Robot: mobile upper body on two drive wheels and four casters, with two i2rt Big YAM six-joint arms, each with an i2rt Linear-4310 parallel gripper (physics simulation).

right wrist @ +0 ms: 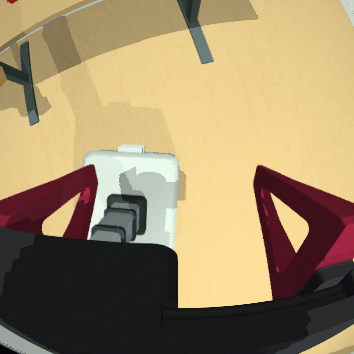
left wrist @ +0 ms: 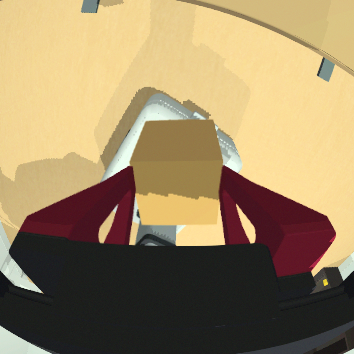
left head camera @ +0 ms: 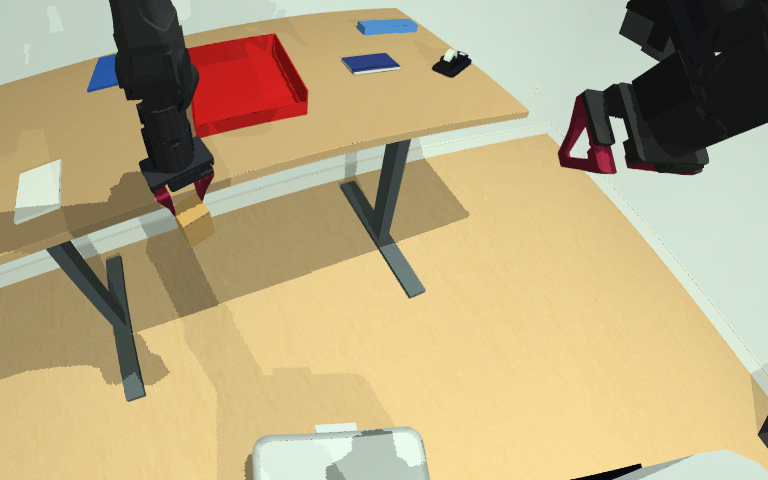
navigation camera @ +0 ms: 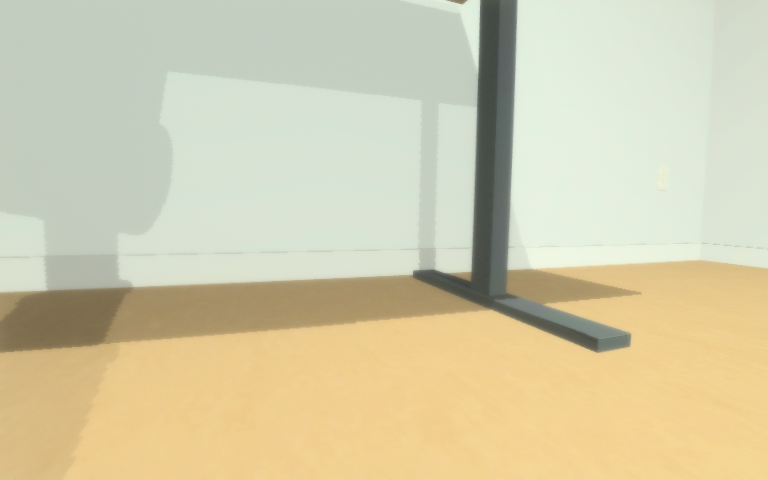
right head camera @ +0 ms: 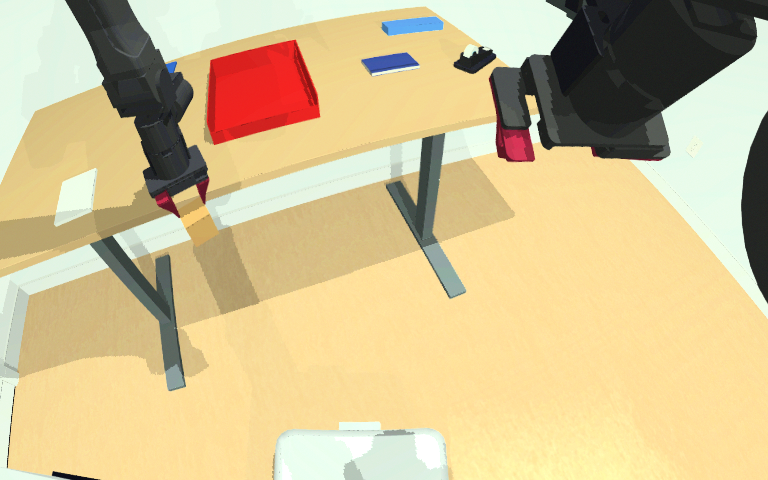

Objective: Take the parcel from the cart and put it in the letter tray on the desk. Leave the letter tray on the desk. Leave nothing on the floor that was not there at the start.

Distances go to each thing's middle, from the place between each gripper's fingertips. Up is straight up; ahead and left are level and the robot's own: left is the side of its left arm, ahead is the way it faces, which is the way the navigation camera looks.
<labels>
I see my right gripper 47 cm to the right of the parcel [left head camera: 193,218], 29 cm above it and 18 cm short of it. Round my right hand: red letter tray [left head camera: 249,81]: 64 cm ahead, 45 cm to the left, 30 cm below.
My left hand is 10 mm past the parcel, 10 mm to the left of it and 20 mm above it. From my left hand the other things lie so: red letter tray (460 mm ahead, 30 mm to the right, 30 mm below).
</labels>
